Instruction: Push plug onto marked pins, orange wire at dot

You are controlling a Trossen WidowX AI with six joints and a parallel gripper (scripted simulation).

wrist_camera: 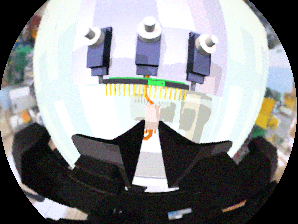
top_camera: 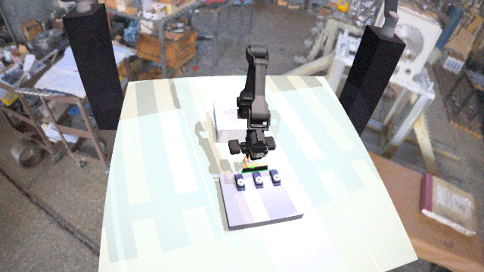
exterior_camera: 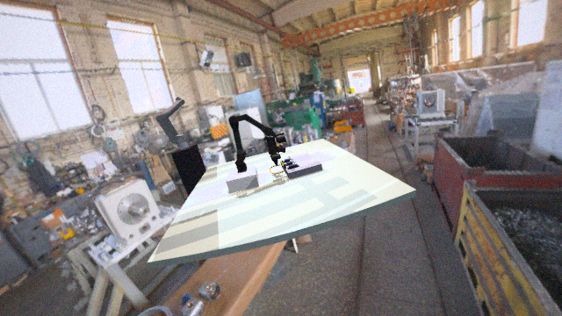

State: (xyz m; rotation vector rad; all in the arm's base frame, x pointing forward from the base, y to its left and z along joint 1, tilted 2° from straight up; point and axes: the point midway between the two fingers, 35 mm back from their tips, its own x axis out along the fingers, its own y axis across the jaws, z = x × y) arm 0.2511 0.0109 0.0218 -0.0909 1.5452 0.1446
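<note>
The green band lies 50 mm ahead of my gripper tip and 10 mm to the left of it. From my gripper tip the other things lie so: printed holder 210 mm ahead, 40 mm to the left, 50 mm below.
</note>
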